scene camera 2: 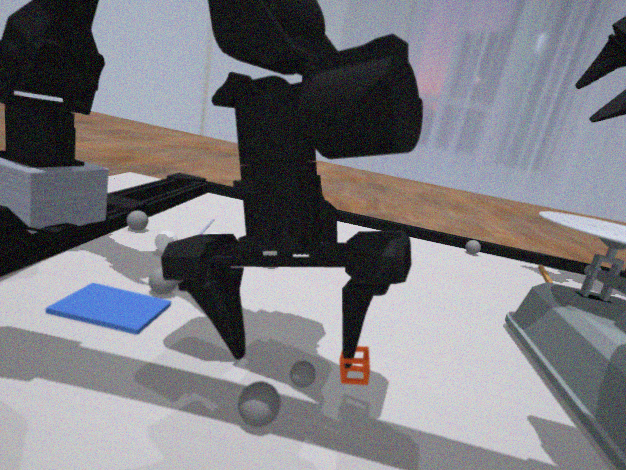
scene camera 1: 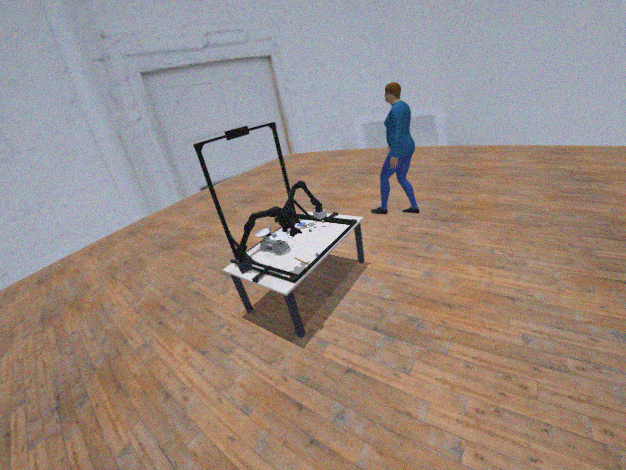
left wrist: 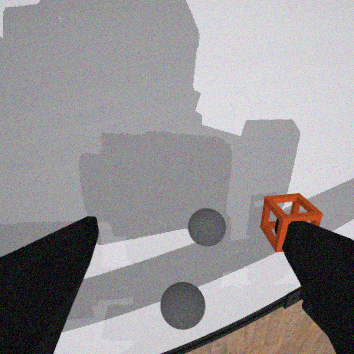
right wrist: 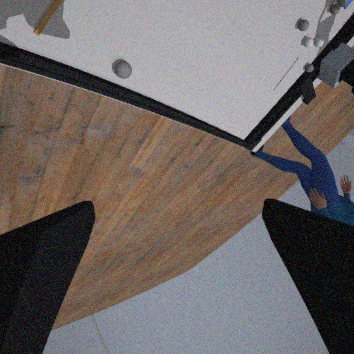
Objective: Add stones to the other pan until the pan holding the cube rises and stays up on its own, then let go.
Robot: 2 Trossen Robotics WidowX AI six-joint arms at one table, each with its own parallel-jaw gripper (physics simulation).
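Places are measured from the left arm's base along level axes (x ahead, y left, z up), in centimetres.
Pixels of known places: left gripper, fingertip midpoint: [scene camera 2: 292, 361] [scene camera 1: 287, 230] [left wrist: 188, 224]; right gripper, fingertip midpoint: [scene camera 2: 583, 104] [scene camera 1: 301, 228] [right wrist: 179, 208]; left arm's base, origin of the base link: [scene camera 2: 40, 160] [scene camera 1: 319, 211] [right wrist: 345, 70]; right arm's base, origin of the base link: [scene camera 1: 242, 260].
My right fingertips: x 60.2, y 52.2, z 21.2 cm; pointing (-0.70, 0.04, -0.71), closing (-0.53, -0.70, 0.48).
Observation:
For each thing: its top centre in the pictures, then the offset to it from my right fingertips.
- grey stone, middle of its top: [left wrist: 215, 238] [scene camera 2: 305, 362] dx -21.2, dy -61.0, dz -28.0 cm
- larger-looking stone, middle of its top: [left wrist: 190, 324] [scene camera 2: 262, 385] dx -22.2, dy -66.5, dz -27.2 cm
- orange open-frame cube, middle of its top: [left wrist: 307, 234] [scene camera 2: 358, 350] dx -17.6, dy -60.1, dz -25.9 cm
- balance, middle of its top: [scene camera 1: 267, 225] dx +4.6, dy -44.5, dz -6.6 cm
- blue pad, middle of its top: [scene camera 2: 113, 304] dx -39.9, dy -61.1, dz -29.5 cm
- thin orange-brown stick, middle of its top: [scene camera 2: 548, 277] dx +3.3, dy -6.0, dz -29.3 cm
My left gripper [scene camera 2: 293, 355] [left wrist: 188, 224] is open and empty, low over the table. A grey stone [scene camera 2: 303, 373] [left wrist: 207, 227] shows between its spread fingertips. A larger-looking stone [scene camera 2: 258, 403] [left wrist: 183, 305] lies nearer the front. An orange open-frame cube [scene camera 2: 355, 382] [left wrist: 281, 233] overlaps one fingertip, whose dark tip shows through its bars; contact is unclear. The balance [scene camera 1: 277, 246] [scene camera 2: 576, 349] has a white pan [scene camera 1: 262, 232] [scene camera 2: 581, 223] raised above its body; the other pan and its load cannot be made out. My right gripper [scene camera 2: 585, 103] [right wrist: 179, 208] is open and empty, high up.
A blue pad [scene camera 2: 108, 307] lies left. Further stones [scene camera 2: 137, 220] [right wrist: 302, 24] lie behind it; another stone [scene camera 2: 473, 246] [right wrist: 121, 68] is near the black edge rail. A thin orange-brown stick [scene camera 2: 545, 273] [right wrist: 48, 17] and a grey block [scene camera 2: 70, 194] [right wrist: 337, 65] also show.

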